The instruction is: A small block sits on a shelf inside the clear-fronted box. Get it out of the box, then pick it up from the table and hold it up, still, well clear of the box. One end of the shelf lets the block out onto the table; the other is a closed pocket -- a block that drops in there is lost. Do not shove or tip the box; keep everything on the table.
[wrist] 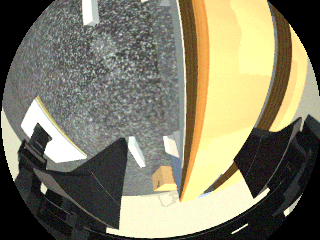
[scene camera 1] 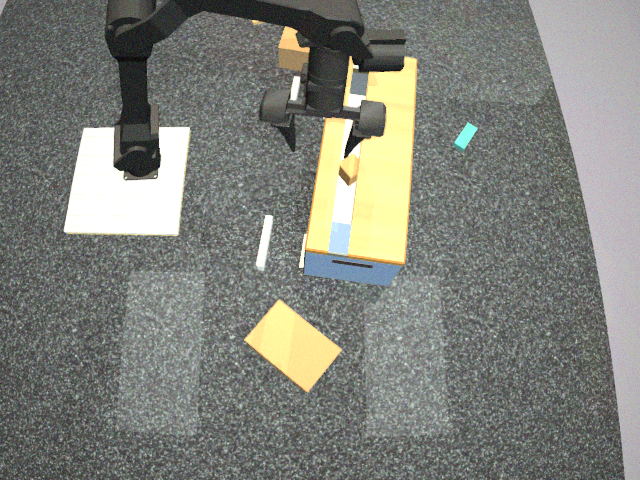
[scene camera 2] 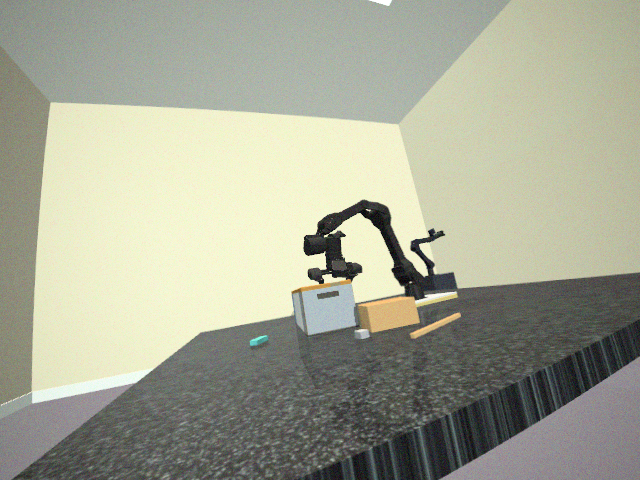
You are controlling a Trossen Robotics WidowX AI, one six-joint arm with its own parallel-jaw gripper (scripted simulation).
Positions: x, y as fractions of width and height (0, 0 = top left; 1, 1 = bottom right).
My gripper shows in the wrist view (0.54, 0.56), in scene camera 1 (0.50, 0.32) and in scene camera 2 (0.53, 0.61). A long box shows in the wrist view (0.69, 0.31), in scene camera 1 (0.56, 0.49) and in scene camera 2 (0.50, 0.64).
